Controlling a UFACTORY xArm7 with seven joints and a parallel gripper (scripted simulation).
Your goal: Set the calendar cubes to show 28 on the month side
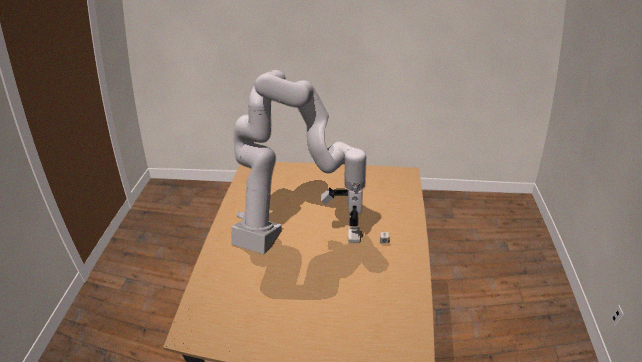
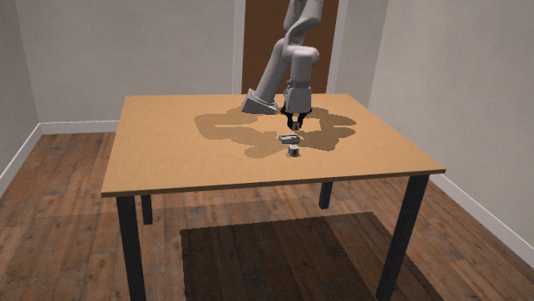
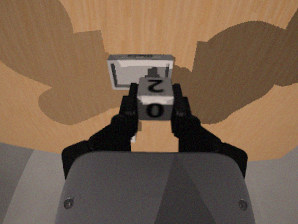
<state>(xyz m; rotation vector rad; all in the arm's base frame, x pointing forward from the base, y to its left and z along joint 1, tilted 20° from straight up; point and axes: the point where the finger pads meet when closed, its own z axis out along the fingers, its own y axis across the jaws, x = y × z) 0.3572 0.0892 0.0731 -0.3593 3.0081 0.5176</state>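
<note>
Now: the grey calendar tray 7 cm below my hand, 2 cm to the right of it and 1 cm ahead of it.
</note>
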